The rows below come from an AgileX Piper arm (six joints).
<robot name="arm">
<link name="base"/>
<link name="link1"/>
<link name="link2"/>
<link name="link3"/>
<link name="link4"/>
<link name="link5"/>
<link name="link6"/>
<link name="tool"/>
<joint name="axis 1" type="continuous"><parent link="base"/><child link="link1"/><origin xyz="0 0 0.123" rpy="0 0 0"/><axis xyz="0 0 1"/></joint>
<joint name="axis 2" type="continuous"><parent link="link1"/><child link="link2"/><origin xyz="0 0 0" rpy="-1.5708 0 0"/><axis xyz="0 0 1"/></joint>
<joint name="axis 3" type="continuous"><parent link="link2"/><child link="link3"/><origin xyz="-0.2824 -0.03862 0" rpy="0 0 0"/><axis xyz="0 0 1"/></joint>
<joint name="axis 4" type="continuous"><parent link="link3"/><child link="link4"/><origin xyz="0.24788 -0.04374 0" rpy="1.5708 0 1.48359"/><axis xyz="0 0 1"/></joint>
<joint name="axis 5" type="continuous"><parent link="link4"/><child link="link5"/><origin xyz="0 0 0" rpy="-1.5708 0 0"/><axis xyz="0 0 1"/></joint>
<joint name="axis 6" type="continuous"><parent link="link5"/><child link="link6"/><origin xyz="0 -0.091 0" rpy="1.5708 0 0"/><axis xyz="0 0 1"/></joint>
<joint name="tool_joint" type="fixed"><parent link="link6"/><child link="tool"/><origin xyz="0 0 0" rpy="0 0 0"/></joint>
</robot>
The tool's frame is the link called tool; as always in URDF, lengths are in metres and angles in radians. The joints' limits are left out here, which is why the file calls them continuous.
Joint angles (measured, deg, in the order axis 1, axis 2, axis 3, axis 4, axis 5, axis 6), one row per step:
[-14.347, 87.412, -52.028, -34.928, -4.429, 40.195]
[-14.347, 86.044, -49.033, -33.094, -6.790, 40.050]
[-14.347, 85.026, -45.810, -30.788, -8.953, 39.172]
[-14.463, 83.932, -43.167, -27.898, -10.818, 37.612]
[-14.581, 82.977, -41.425, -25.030, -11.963, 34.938]
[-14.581, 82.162, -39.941, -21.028, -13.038, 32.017]
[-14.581, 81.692, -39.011, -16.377, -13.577, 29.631]
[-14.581, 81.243, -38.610, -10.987, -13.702, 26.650]
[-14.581, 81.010, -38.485, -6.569, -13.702, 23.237]
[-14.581, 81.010, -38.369, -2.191, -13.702, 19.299]
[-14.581, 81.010, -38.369, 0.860, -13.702, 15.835]
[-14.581, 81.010, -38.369, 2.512, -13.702, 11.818]
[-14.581, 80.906, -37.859, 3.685, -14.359, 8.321]
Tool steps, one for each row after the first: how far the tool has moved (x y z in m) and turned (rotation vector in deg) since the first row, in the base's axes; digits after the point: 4 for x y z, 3 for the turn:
[-0.0090, 0.0042, -0.0052, 1.973, -0.854, 0.244]
[-0.0182, 0.0080, -0.0137, 3.766, -0.999, 0.322]
[-0.0265, 0.0102, -0.0189, 5.161, -1.588, -0.006]
[-0.0326, 0.0112, -0.0210, 5.253, -2.112, -0.217]
[-0.0377, 0.0119, -0.0226, 5.893, -2.904, -1.013]
[-0.0411, 0.0113, -0.0238, 7.383, -3.609, -2.710]
[-0.0432, 0.0099, -0.0230, 8.775, -4.428, -4.748]
[-0.0443, 0.0085, -0.0223, 9.055, -4.836, -6.038]
[-0.0450, 0.0070, -0.0228, 8.892, -4.852, -7.110]
[-0.0452, 0.0059, -0.0228, 8.135, -4.753, -7.547]
[-0.0454, 0.0053, -0.0228, 5.844, -4.236, -6.872]
[-0.0468, 0.0051, -0.0239, 3.577, -3.956, -6.140]

